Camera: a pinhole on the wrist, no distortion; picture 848 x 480 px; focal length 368.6 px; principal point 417.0 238.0 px. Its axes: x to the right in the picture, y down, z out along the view. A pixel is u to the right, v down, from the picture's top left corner.
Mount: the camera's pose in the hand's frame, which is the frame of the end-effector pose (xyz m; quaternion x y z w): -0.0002 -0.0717 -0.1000 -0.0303 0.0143 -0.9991 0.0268
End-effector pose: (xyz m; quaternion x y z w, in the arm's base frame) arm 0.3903 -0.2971 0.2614 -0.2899 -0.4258 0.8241 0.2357
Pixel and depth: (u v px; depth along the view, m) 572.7 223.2 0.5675
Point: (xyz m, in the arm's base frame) 0.2229 -0.6590 0.6090
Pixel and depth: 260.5 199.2 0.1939
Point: 0.2704 -0.2612 0.3212
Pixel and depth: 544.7 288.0 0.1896
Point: 0.3807 -0.3269 0.4082
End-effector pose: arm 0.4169 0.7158 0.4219 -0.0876 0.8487 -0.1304 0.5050
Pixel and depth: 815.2 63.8 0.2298
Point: 0.6599 0.7795 0.5491
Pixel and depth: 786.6 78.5 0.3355
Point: 0.7974 0.8154 0.5586
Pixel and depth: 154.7 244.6 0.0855
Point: 0.3707 0.6311 0.3978
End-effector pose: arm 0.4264 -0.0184 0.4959 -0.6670 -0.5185 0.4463 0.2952
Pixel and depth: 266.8 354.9 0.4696
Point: 0.0278 0.2384 0.4702
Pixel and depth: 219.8 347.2 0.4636
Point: 0.0458 0.2877 0.4453
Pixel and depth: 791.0 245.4 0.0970
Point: 0.3832 -0.0832 0.5914
